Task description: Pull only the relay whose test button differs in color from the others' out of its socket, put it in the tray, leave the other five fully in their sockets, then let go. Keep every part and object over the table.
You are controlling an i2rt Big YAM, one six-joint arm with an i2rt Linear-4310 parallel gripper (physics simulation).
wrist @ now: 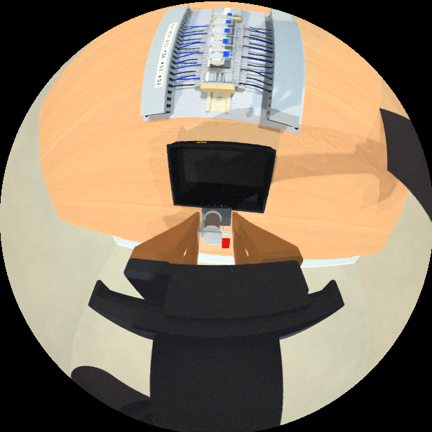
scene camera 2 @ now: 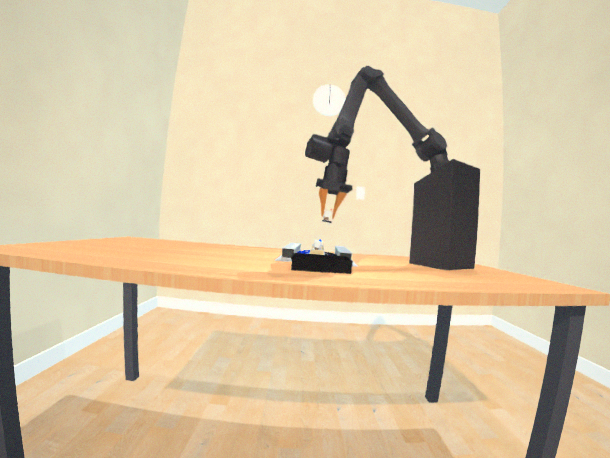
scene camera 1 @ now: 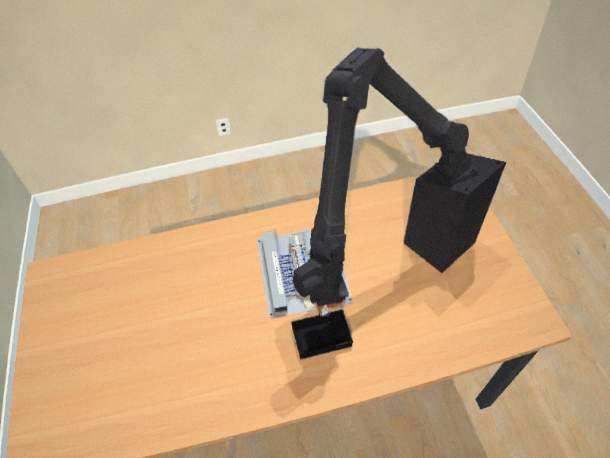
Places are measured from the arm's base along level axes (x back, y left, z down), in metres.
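Pixels of known places: gripper, fingertip midpoint: (scene camera 2: 327,217) (scene camera 1: 323,308); arm's base, origin of the base link: (scene camera 2: 444,176) (scene camera 1: 456,171).
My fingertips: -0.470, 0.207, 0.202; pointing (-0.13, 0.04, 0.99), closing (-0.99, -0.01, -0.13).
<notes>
For each thing: its top centre in the pictures, then the offset to it from my fingertips, as dx, dy, dz. "pt": a spot on its surface instead. Level surfaces: height alone.
- relay with the red test button, middle of its top: (scene camera 1: 324,306) (scene camera 2: 328,209) +0.000, +0.007, -0.024
- black open tray, middle of its top: (scene camera 2: 321,256) (scene camera 1: 321,331) -0.011, +0.013, +0.112
- grey panel, surface spot: (scene camera 1: 263,270) pt -0.130, -0.275, +0.145
- wooden table, its level: dz +0.148
My gripper (scene camera 2: 327,216) (wrist: 215,217) is shut on the relay with the red test button (scene camera 1: 324,311) (scene camera 2: 327,216) (wrist: 213,231), holding it roughly upright, well above the table. The black open tray (scene camera 1: 324,344) (scene camera 2: 321,263) (wrist: 225,172) stands below; the relay overlaps its back edge in scene camera 1 and its near edge in the wrist view. No relay shows inside the tray. The other relays (wrist: 217,60) have blue test buttons and stand in a row in their sockets. The socket (wrist: 219,77) at the tray end of the row is empty. The arm hides part of the row in scene camera 1.
The grey panel (scene camera 1: 263,270) (wrist: 187,111) lies behind the tray. Two raised wire ducts (wrist: 159,75) (wrist: 287,70) flank the relays, with blue and black wires between. The black arm base (scene camera 1: 445,220) (scene camera 2: 445,220) stands on the right of the wooden table (scene camera 1: 150,340) (scene camera 2: 200,265).
</notes>
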